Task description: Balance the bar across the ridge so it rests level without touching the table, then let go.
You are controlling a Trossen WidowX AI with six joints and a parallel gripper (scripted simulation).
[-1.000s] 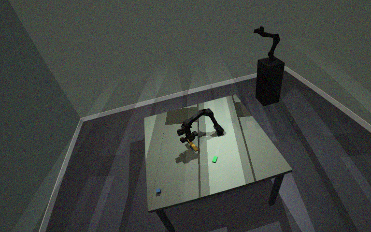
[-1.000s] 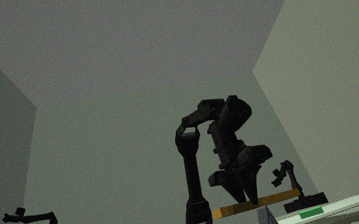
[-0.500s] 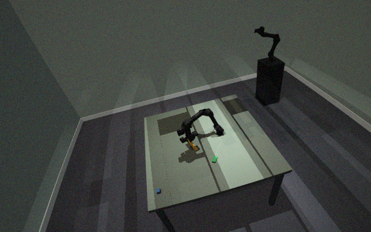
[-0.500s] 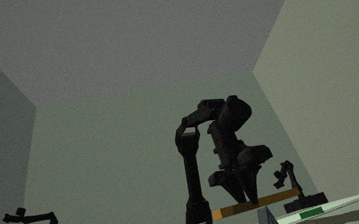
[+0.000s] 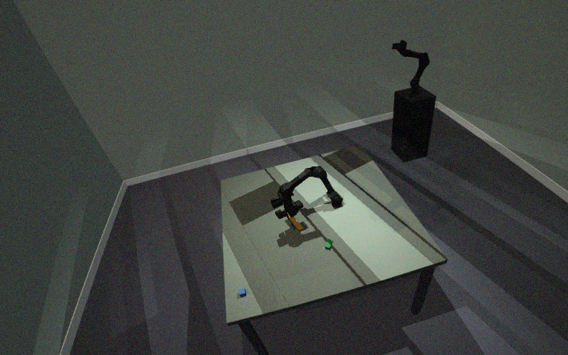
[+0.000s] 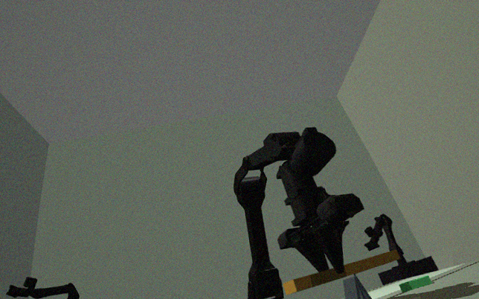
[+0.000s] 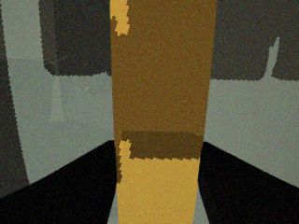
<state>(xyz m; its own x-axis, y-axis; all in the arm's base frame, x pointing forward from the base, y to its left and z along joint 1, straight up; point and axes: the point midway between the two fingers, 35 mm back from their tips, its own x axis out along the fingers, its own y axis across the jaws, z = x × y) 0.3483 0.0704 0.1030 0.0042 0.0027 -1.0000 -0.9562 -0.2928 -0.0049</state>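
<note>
The bar is 1 cm behind my gripper tip and 3 cm to the left of it.
</note>
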